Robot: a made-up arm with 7 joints. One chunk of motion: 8 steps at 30 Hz.
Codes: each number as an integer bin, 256 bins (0 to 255) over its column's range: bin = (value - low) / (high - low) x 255, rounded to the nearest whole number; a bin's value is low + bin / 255 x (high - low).
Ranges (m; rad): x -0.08..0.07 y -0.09..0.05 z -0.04..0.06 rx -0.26..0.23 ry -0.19..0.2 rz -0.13..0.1
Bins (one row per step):
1: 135 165 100 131 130 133
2: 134 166 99 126 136 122
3: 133 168 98 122 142 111
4: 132 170 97 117 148 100
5: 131 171 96 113 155 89
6: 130 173 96 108 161 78
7: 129 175 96 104 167 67
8: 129 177 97 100 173 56
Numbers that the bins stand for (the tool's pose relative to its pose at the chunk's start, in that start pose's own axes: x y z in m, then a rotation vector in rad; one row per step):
1: -0.0006 0.0006 -0.0008 -0.0083 0.0088 -0.0100
2: -0.0012 0.0011 -0.0012 -0.0179 0.0180 -0.0200
3: -0.0018 0.0022 -0.0016 -0.0256 0.0272 -0.0299
4: -0.0024 0.0033 -0.0020 -0.0352 0.0364 -0.0398
5: -0.0029 0.0039 -0.0024 -0.0429 0.0471 -0.0497
6: -0.0035 0.0050 -0.0024 -0.0525 0.0562 -0.0596
7: -0.0041 0.0061 -0.0024 -0.0602 0.0654 -0.0696
8: -0.0041 0.0072 -0.0020 -0.0678 0.0746 -0.0795

